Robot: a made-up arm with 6 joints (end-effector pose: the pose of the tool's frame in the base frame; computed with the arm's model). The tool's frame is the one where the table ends. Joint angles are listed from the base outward.
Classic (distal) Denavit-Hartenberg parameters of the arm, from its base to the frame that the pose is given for. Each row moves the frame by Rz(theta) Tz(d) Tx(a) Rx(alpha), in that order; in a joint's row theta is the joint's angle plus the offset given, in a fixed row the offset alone. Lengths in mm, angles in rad.
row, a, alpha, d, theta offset
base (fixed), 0, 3.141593, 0, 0
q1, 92.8, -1.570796, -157, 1.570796
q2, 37, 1.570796, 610.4, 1.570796
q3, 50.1, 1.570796, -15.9, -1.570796
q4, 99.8, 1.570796, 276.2, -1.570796
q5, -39.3, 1.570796, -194.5, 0
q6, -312.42, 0, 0, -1.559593
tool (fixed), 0, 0, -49.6, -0.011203
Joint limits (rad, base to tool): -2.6..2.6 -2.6..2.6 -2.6..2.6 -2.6..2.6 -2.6..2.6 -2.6..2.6
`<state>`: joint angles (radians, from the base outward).
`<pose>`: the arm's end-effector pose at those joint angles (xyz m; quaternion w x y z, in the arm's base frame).
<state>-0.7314 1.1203 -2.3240 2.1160 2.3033 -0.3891</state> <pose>-0.7347 -0.5352 0.1449 0.8009 0.3696 -0.4373 0.1755</pose>
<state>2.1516 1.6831 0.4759 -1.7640 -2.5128 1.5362</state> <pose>-0.1196 0.9822 0.0976 0.5336 0.6747 -0.2746 -0.4297</pose>
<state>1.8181 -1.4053 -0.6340 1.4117 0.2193 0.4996</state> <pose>0.2734 0.7827 0.2077 0.4091 0.6542 0.0278 -0.6355</pose>
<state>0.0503 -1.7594 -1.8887 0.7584 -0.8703 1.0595</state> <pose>-1.1539 -0.1923 0.0643 0.3129 0.7904 0.4192 0.3187</pose>
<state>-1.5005 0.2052 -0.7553 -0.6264 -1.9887 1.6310</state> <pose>-0.2565 -0.9485 -0.3329 0.1838 0.7849 0.3645 0.4661</pose>
